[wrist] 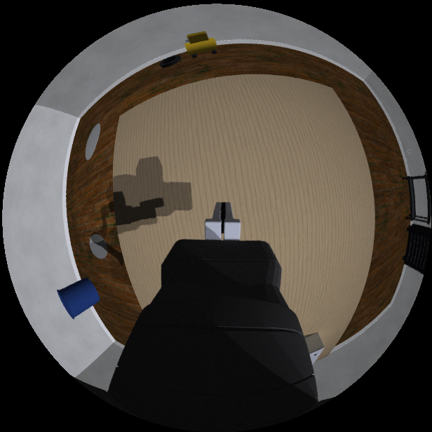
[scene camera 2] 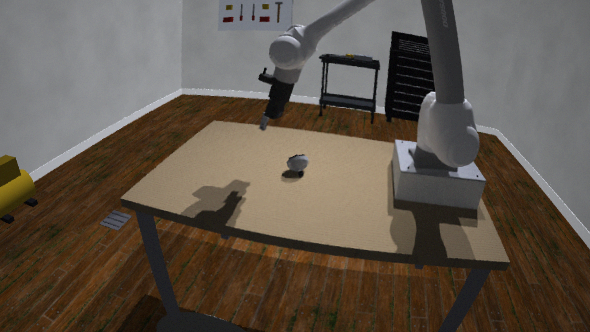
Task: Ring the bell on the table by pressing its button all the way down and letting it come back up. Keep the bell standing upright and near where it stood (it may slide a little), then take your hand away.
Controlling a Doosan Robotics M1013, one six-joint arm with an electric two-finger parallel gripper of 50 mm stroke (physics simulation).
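Where they show: gripper, between the fingertips: (scene camera 2: 262,129); arm's base, origin of its link: (scene camera 2: 432,160).
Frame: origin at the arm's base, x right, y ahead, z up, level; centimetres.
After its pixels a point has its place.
Observation:
The bell (scene camera 2: 298,162) @(x -1.4, y 52.5, z -5.8 cm), a grey-white dome, is tipped over on the table (scene camera 2: 340,210) @(x -22.7, y 36.0, z -11.3 cm) (wrist: 280,150) in the scene view. It is not standing upright. Its small dark button (scene camera 2: 301,173) @(x -2.1, y 51.1, z -9.9 cm) is at the bottom, at or near the table top, and the dome's darker underside edge faces up. The bell does not show in the wrist view, where the gripper body covers part of the table. My gripper (scene camera 2: 263,128) @(x -1.4, y 66.4, z 6.0 cm) (wrist: 222,211) is shut and empty. It hangs above the table, up and to the left of the bell in the scene view, and apart from it.
The white robot base block (scene camera 2: 437,185) @(x -14.1, y 0.6, z -3.4 cm) (wrist: 315,347) stands on the right side of the table in the scene view. A black cart (scene camera 2: 350,102) and a dark tool cabinet (scene camera 2: 390,75) stand on the floor behind the table. The arm's shadow falls on the table's front left part.

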